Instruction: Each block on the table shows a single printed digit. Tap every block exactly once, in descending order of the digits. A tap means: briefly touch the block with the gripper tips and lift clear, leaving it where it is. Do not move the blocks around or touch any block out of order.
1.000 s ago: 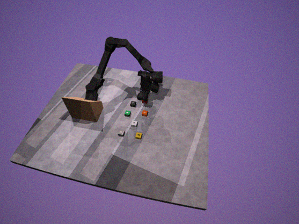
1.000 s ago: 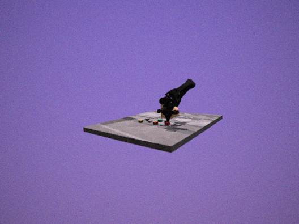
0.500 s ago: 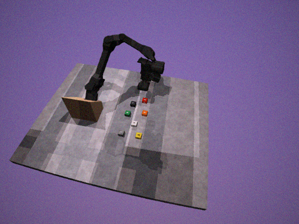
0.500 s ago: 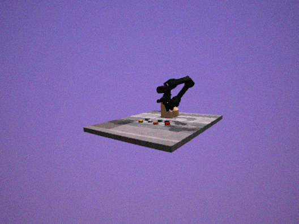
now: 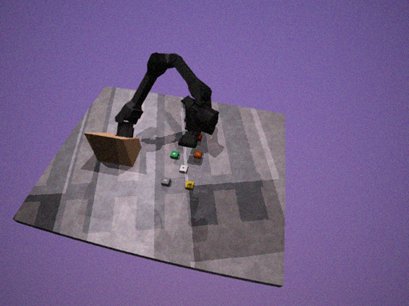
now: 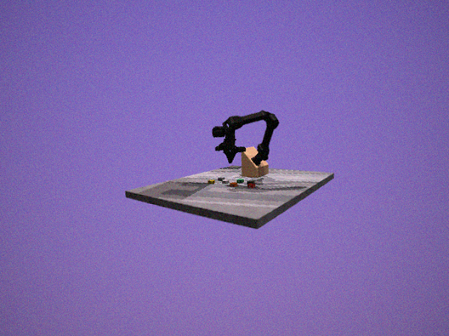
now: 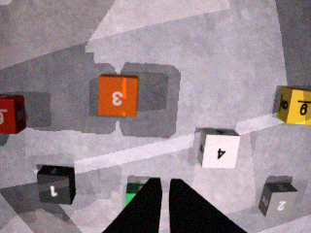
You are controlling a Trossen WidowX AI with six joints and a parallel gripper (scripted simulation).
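Now: gripper tip 40 mm past the white block, 60 mm to the left of it and 120 mm above it. The rest, counted from my gripper tip: orange block: 20 mm ahead, 30 mm to the left, 120 mm below; green block: 90 mm behind, 10 mm to the left, 120 mm below; black block: 70 mm behind, 100 mm to the left, 120 mm below.
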